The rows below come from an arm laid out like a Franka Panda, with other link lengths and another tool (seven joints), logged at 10 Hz.
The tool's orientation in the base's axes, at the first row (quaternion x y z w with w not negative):
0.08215, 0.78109, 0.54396, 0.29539
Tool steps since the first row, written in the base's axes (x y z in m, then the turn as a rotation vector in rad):
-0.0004, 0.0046, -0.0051, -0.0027, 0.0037, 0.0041
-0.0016, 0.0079, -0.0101, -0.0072, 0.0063, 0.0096
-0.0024, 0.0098, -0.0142, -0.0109, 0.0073, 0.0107
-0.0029, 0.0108, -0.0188, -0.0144, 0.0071, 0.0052
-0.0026, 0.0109, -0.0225, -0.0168, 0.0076, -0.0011
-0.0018, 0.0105, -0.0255, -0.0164, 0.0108, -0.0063
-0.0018, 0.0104, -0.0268, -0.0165, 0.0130, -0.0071
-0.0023, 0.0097, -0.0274, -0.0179, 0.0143, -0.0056
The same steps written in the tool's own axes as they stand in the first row. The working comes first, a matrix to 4 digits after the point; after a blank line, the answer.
The tool's axes in the first row as the columns of a matrix, in the base's axes (used below as rounded here):
-0.8120, -0.1930, 0.5508
0.4497, 0.3947, 0.8012
-0.3721, 0.8983, -0.2337

0.0043, -0.0027, 0.0047, 0.0023, 0.0057, 0.0005
0.0086, -0.0056, 0.0078, 0.0051, 0.0125, -0.0012
0.0116, -0.0084, 0.0098, 0.0082, 0.0146, -0.0027
0.0142, -0.0121, 0.0114, 0.0130, 0.0103, -0.0035
0.0154, -0.0154, 0.0126, 0.0175, 0.0053, -0.0029
0.0157, -0.0184, 0.0134, 0.0205, 0.0018, 0.0011
0.0161, -0.0196, 0.0136, 0.0219, 0.0019, 0.0030
0.0164, -0.0203, 0.0129, 0.0230, 0.0041, 0.0029

